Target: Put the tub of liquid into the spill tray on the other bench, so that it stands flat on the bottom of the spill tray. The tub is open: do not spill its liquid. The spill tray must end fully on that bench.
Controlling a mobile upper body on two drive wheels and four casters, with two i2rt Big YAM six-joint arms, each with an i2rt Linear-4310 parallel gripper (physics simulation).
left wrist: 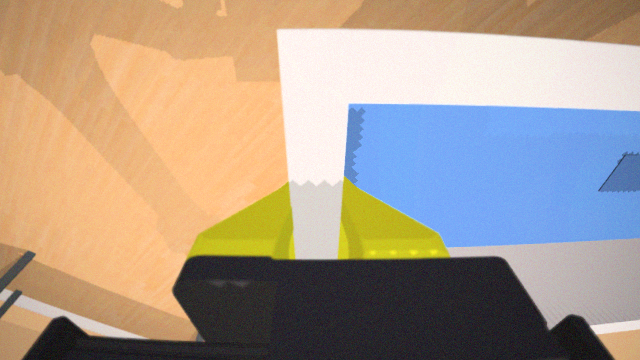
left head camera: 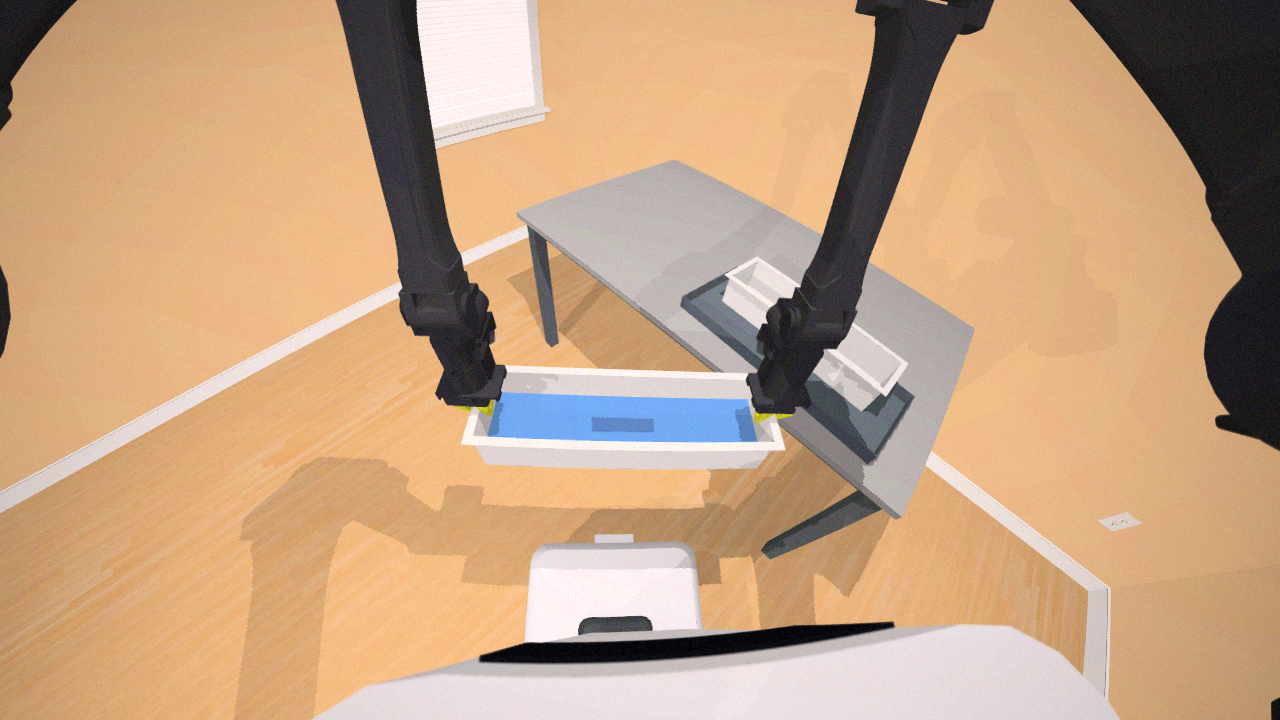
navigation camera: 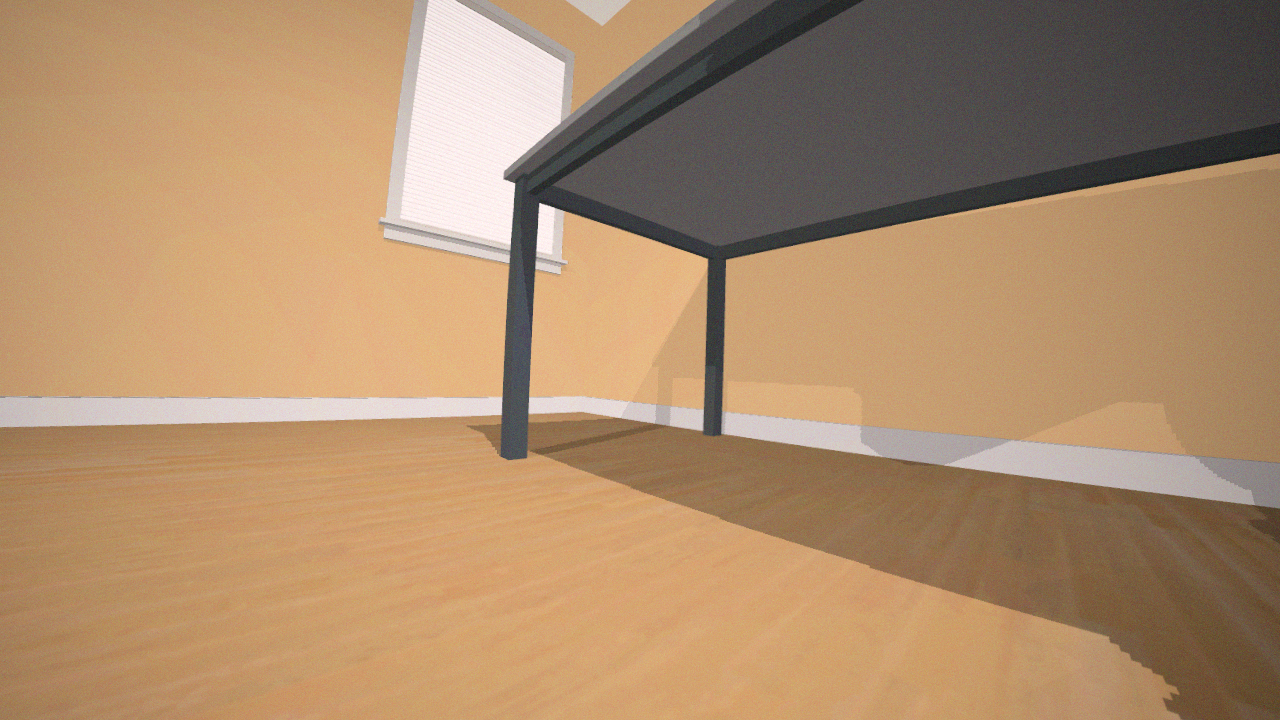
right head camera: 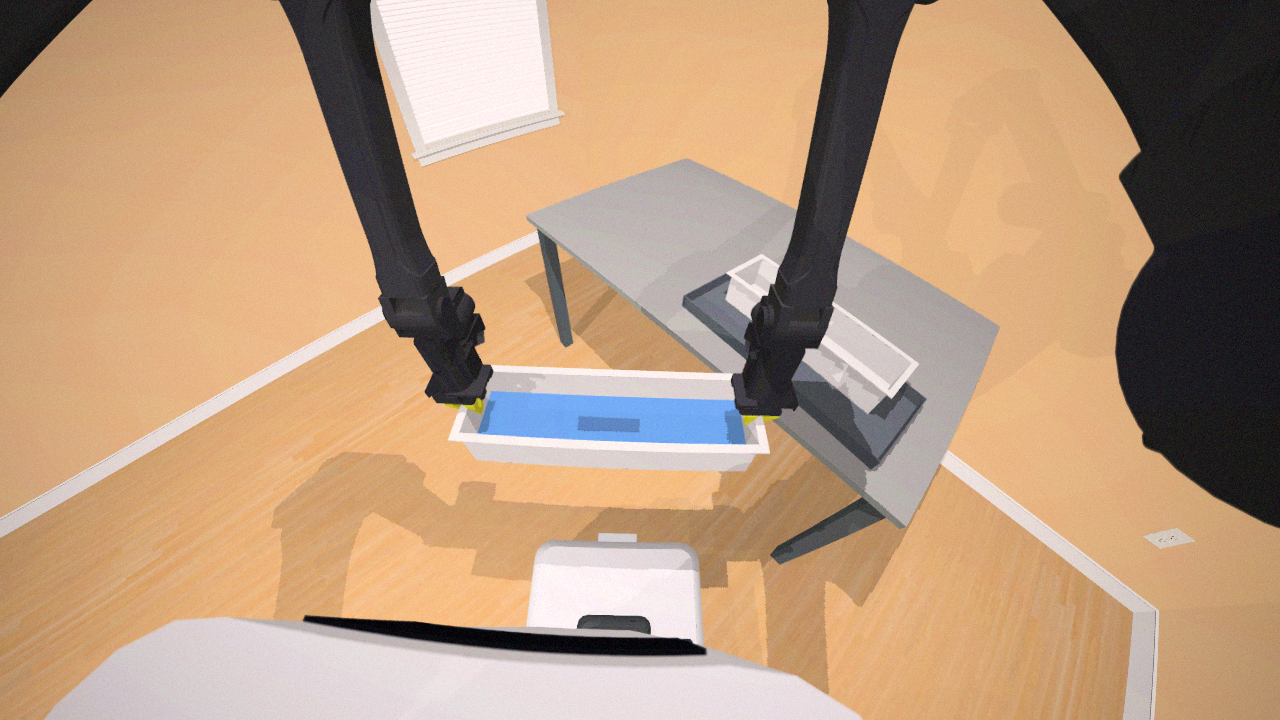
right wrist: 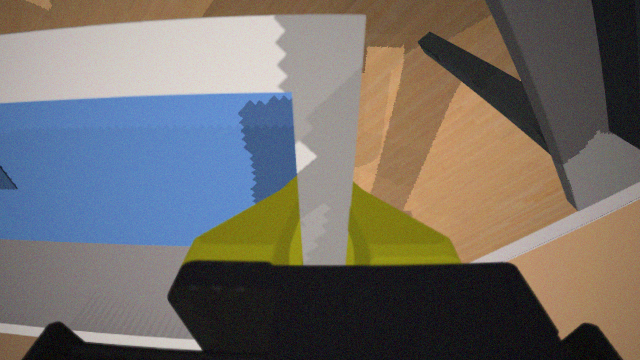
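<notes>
The white open tub (left head camera: 626,454) (right head camera: 608,454) (left wrist: 450,70) (right wrist: 150,55) with blue liquid is held above the floor and looks level. My left gripper (left head camera: 477,409) (right head camera: 465,405) (left wrist: 318,179) is shut on its left end wall. My right gripper (left head camera: 771,414) (right head camera: 759,417) (right wrist: 321,181) is shut on its right end wall. The dark grey spill tray (left head camera: 859,438) (right head camera: 850,438) lies on the grey bench (left head camera: 626,223) (right head camera: 626,232), angled, beyond the tub to the right. My right arm hides part of the tray.
An empty white container (left head camera: 742,300) (right head camera: 747,297) stands at the spill tray's far side; whether it is fully inside is unclear. A bench leg (left head camera: 827,528) (right head camera: 823,532) (right wrist: 480,80) stands right of the tub. The bench underside (navigation camera: 895,107) shows ahead in the navigation camera. Walls stand behind.
</notes>
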